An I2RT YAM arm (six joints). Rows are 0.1 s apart.
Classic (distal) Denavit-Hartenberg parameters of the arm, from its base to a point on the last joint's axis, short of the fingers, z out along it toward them. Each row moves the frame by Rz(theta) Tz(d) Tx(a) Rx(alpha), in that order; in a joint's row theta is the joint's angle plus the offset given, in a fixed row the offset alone. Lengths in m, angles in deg.
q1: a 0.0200; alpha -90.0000; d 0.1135; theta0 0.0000
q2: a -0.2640; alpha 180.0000; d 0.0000; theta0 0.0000
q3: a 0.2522; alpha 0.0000; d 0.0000; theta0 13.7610
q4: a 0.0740; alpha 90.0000; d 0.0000; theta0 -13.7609
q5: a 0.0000; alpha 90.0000; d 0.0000; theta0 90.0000
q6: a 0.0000; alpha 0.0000; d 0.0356; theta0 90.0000
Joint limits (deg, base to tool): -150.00..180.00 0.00..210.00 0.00..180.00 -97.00..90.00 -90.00..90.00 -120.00..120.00
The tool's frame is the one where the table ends.
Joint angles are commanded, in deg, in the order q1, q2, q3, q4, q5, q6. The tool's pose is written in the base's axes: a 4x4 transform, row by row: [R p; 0 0 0 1], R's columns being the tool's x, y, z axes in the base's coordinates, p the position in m. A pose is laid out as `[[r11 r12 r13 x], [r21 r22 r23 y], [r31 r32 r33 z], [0 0 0 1]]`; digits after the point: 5 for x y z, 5 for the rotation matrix.
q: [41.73 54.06 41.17 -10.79 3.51 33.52]
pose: [[-0.59366 -0.35348 0.72292 0.16379], [0.20909 0.79975 0.56274 0.14317], [-0.77708 0.48523 -0.40087 0.28709], [0 0 0 1]]
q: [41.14 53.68 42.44 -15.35 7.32 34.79]
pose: [[-0.60020 -0.27310 0.75179 0.16365], [0.22713 0.84302 0.48757 0.13694], [-0.76693 0.46339 -0.44395 0.28838], [0 0 0 1]]
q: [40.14 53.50 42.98 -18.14 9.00 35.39]
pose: [[-0.60688 -0.22118 0.76340 0.16455], [0.23648 0.86675 0.43912 0.13148], [-0.75880 0.44702 -0.47370 0.28762], [0 0 0 1]]
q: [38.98 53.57 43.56 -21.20 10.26 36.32]
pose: [[-0.62104 -0.16474 0.76627 0.16579], [0.24719 0.88660 0.39095 0.12600], [-0.74378 0.43221 -0.50989 0.28591], [0 0 0 1]]
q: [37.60 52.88 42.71 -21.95 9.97 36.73]
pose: [[-0.62753 -0.13658 0.76652 0.16598], [0.26017 0.89112 0.37178 0.12005], [-0.73384 0.43273 -0.52366 0.28182], [0 0 0 1]]
